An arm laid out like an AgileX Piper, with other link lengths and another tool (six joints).
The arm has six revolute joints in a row. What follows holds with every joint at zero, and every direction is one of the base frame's. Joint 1 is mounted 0.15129 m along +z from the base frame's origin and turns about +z. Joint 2 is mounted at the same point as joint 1 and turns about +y. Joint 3 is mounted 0.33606 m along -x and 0.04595 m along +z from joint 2 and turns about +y. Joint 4 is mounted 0.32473 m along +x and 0.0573 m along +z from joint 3 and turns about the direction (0.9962, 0, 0.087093). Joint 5 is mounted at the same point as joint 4 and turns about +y. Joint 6 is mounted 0.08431 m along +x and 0.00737 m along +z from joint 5 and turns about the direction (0.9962, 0, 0.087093). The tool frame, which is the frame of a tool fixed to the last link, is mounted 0.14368 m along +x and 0.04 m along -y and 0.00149 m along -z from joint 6; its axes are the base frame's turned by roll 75.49, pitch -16.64 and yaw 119.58 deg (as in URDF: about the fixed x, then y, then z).
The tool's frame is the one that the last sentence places.
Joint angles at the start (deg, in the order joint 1, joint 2, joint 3, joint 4, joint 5, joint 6):
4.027 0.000 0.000 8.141 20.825 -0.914
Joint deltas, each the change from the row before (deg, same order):
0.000 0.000 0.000 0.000 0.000 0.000
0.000 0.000 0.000 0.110 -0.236 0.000
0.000 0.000 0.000 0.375 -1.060 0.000
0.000 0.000 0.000 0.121 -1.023 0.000
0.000 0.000 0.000 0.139 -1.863 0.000
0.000 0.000 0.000 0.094 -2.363 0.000
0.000 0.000 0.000 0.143 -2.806 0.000
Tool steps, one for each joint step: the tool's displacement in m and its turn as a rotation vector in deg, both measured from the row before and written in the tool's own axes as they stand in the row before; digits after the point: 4 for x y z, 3 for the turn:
0.0000 0.0000 0.0000 0.000 0.000 0.000
0.0004 0.0007 0.0003 -0.232 0.119 -0.001
0.0016 0.0035 0.0011 -1.006 0.491 -0.108
0.0013 0.0037 0.0009 -0.896 0.395 -0.319
0.0023 0.0068 0.0015 -1.608 0.691 -0.654
0.0028 0.0087 0.0018 -2.014 0.850 -0.903
0.0034 0.0103 0.0022 -2.405 1.012 -1.043

